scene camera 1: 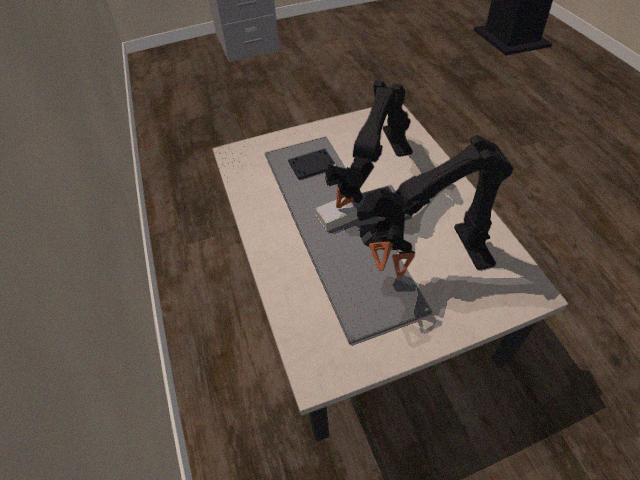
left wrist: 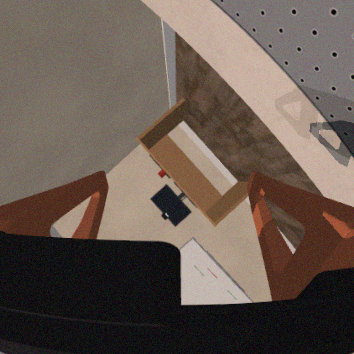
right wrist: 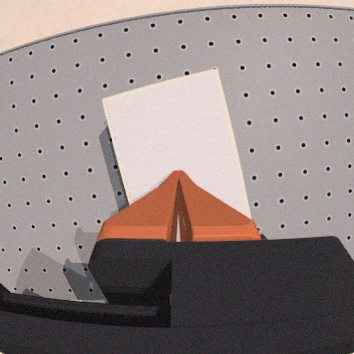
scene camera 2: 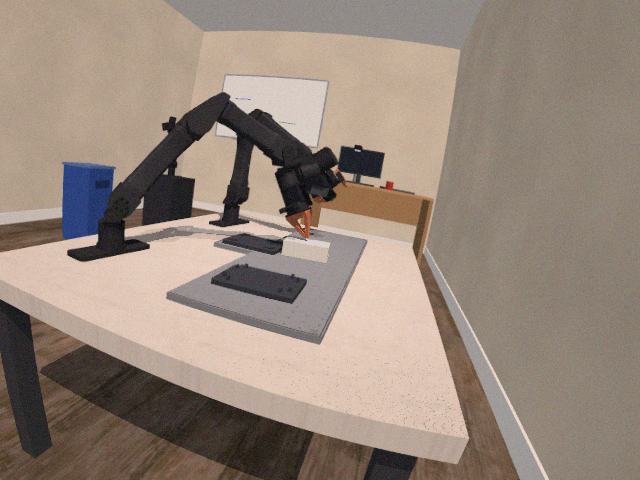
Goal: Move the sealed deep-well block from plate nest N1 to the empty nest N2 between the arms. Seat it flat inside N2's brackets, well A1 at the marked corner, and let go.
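Where they show: left gripper, fingertip midpoint: (scene camera 1: 390, 274) (left wrist: 177, 178) (scene camera 2: 336, 193); right gripper, fingertip midpoint: (scene camera 1: 337, 207) (right wrist: 177, 178) (scene camera 2: 307, 237); left arm's base, origin of the base link: (scene camera 1: 474, 245) (scene camera 2: 230, 223); right arm's base, origin of the base link: (scene camera 1: 397, 140) (scene camera 2: 111, 251).
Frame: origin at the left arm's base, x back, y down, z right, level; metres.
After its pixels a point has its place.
Note:
The pale block (scene camera 1: 333, 215) @[y -0.055, x -0.447, z 0.213 m] (scene camera 2: 305, 250) @[y -0.037, x -0.441, z 0.279 m] (right wrist: 175, 130) @[y -0.055, x -0.457, z 0.235 m] lies largely on the grey perforated board (scene camera 1: 351, 310) @[y -0.013, x -0.480, z -0.145 m] (scene camera 2: 330, 279) @[y -0.014, x -0.556, z 0.395 m], its inner end beside or over a black nest plate (scene camera 2: 248, 241) @[y -0.025, x -0.267, z 0.289 m] between the arms. Whether that end rests on the plate is hidden. Another black nest plate (scene camera 1: 310, 163) @[y -0.025, x -0.462, z 0.536 m] (scene camera 2: 258, 282) @[y -0.025, x -0.460, z 0.562 m] with small brackets is bare. Nest labels and the A1 mark are unreadable. My right gripper (scene camera 1: 339, 206) @[y -0.064, x -0.425, z 0.237 m] (scene camera 2: 306, 238) @[y -0.064, x -0.425, z 0.237 m] (right wrist: 177, 178) @[y -0.064, x -0.425, z 0.237 m] is shut and empty, fingertips together at or just above the block's top. My left gripper (scene camera 1: 390, 272) @[y -0.182, x -0.372, z -0.156 m] (left wrist: 177, 178) @[y -0.182, x -0.372, z -0.156 m] is open and empty above the board, away from the block.
The left arm's wrist hangs close beside the right gripper in scene camera 1 and hides part of the middle. The pale table (scene camera 1: 273, 289) @[y 0.000, x -0.701, z -0.001 m] (scene camera 2: 382, 330) @[y 0.000, x -0.708, z 0.557 m] extends around the board. A desk (scene camera 2: 382, 206) (left wrist: 185, 170) with a monitor (scene camera 2: 361, 161) (left wrist: 171, 205) stands beyond the table.

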